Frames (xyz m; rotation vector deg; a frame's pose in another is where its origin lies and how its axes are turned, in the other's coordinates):
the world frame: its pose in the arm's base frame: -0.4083 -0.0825 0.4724 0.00 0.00 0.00
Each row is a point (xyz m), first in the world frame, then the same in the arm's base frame.
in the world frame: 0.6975 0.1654 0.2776
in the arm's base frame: 0.2892 0.0829 0.7500
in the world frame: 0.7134 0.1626 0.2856
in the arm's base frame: 0.3051 0.0801 0.7580
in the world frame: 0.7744 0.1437 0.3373
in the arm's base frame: 0.3661 0.0612 0.8097
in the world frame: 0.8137 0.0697 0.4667
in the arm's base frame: 0.4054 -0.0128 0.9391
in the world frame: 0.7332 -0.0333 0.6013
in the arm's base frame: 0.3249 -0.1158 1.0737
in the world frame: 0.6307 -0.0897 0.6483
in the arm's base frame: 0.2224 -0.1722 1.1207
